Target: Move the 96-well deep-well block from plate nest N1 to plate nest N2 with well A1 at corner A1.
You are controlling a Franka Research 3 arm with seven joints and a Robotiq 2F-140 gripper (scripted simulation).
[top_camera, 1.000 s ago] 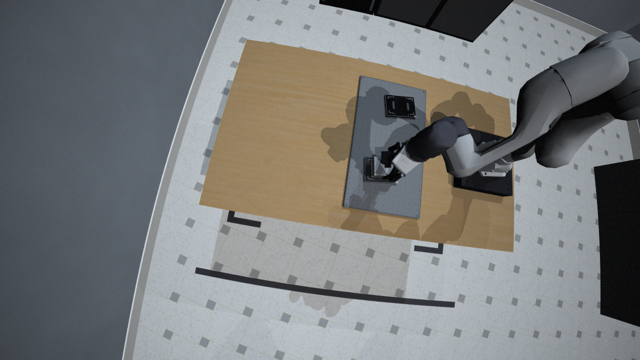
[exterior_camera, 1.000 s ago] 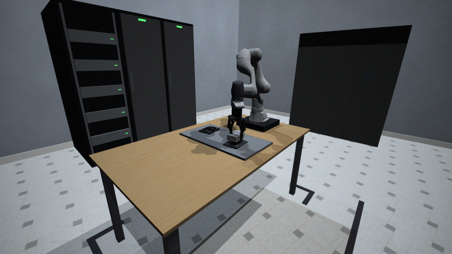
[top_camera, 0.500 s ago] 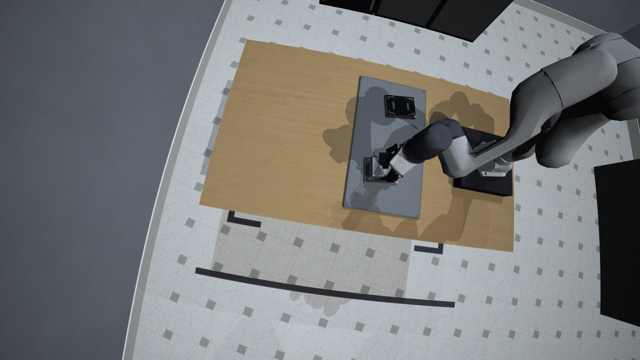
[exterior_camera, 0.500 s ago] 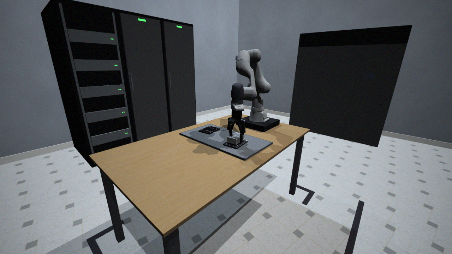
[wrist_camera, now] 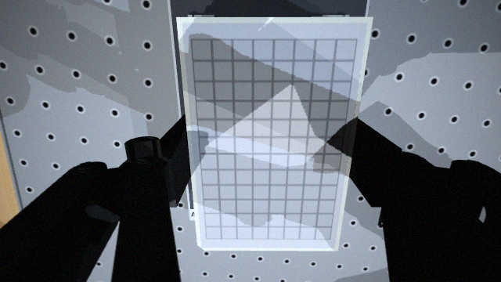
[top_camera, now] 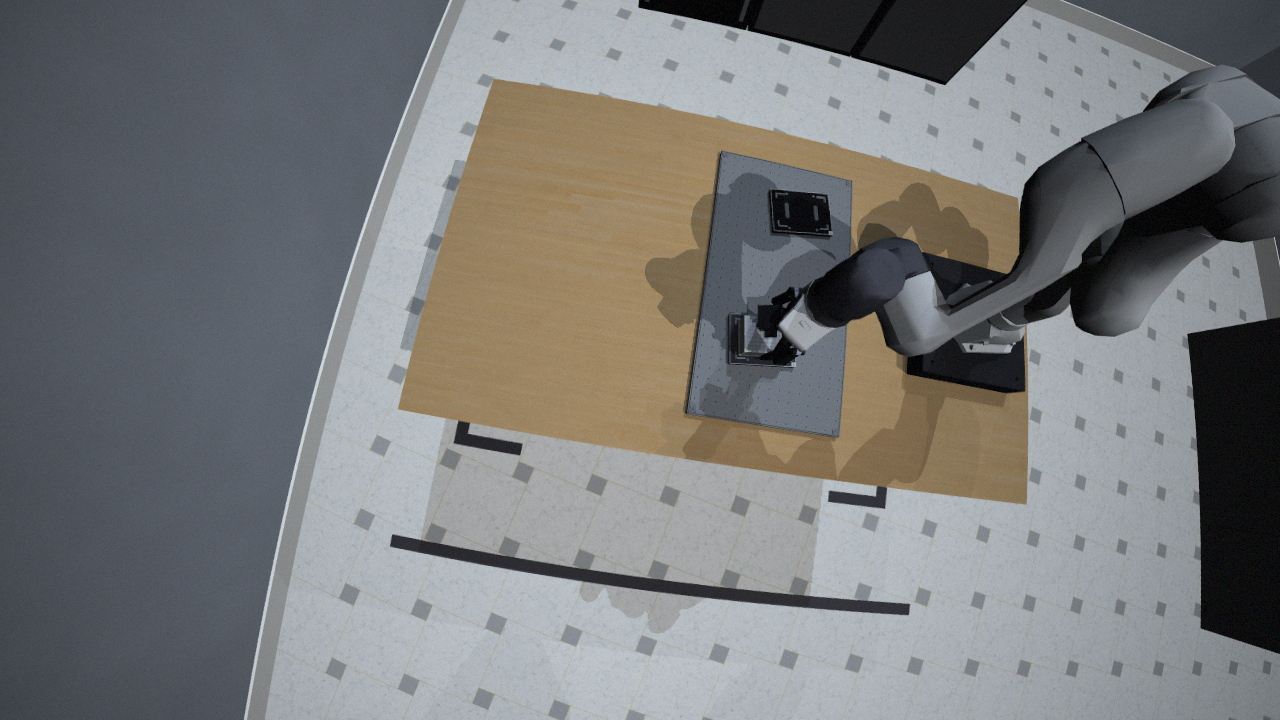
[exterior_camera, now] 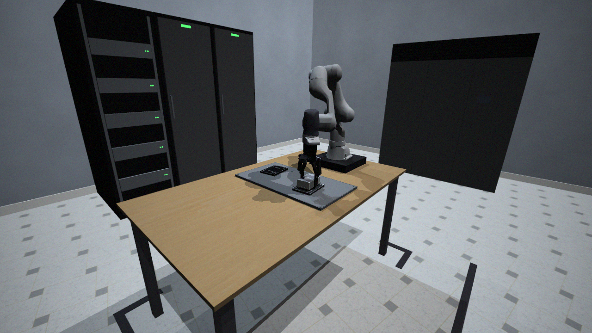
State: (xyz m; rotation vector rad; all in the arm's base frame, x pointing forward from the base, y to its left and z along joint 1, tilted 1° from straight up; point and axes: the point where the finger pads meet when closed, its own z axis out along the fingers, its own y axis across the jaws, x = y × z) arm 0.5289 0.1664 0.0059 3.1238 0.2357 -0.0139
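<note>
The translucent deep-well block is 10 mm below my hand. Round my hand: nest N2 (50 mm below); then black nest N1 (60 mm behind, 360 mm to the right, 50 mm below).
</note>
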